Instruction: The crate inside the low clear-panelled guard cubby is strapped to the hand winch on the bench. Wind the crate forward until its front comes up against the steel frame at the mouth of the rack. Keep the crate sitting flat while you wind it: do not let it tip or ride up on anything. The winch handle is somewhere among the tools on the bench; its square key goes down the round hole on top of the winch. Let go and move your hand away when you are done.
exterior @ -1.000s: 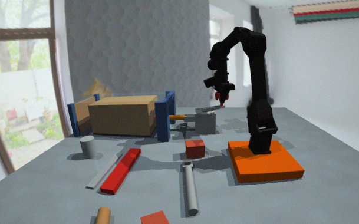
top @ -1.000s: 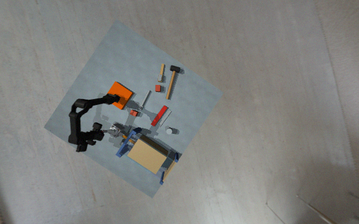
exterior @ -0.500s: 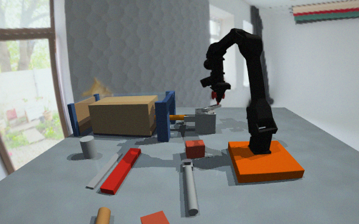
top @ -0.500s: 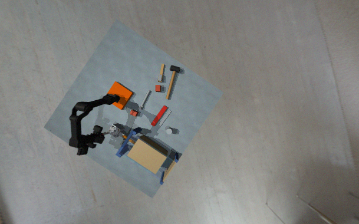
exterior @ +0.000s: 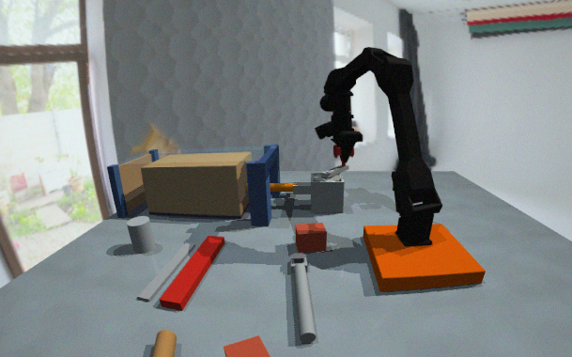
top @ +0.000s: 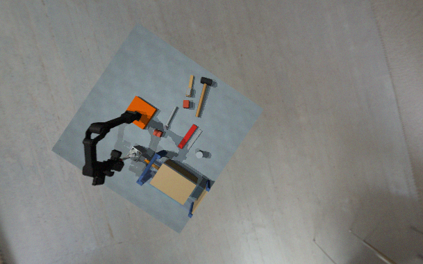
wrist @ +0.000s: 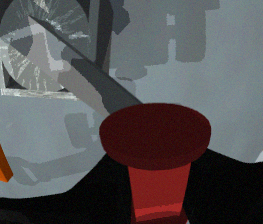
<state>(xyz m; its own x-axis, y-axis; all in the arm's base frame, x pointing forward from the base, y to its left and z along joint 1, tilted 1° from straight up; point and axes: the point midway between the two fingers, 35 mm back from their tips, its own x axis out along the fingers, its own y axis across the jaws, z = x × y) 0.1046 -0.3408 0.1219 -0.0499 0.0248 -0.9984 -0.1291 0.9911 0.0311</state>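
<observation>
The grey crank handle is 30 mm to the left of my gripper tip, 20 mm ahead of it and 10 mm below it. Round my gripper tip: grey winch (80 mm below, 70 mm to the left, 50 mm ahead); then red knob (20 mm above); then frame (220 mm ahead, 70 mm to the left, 10 mm below).
</observation>
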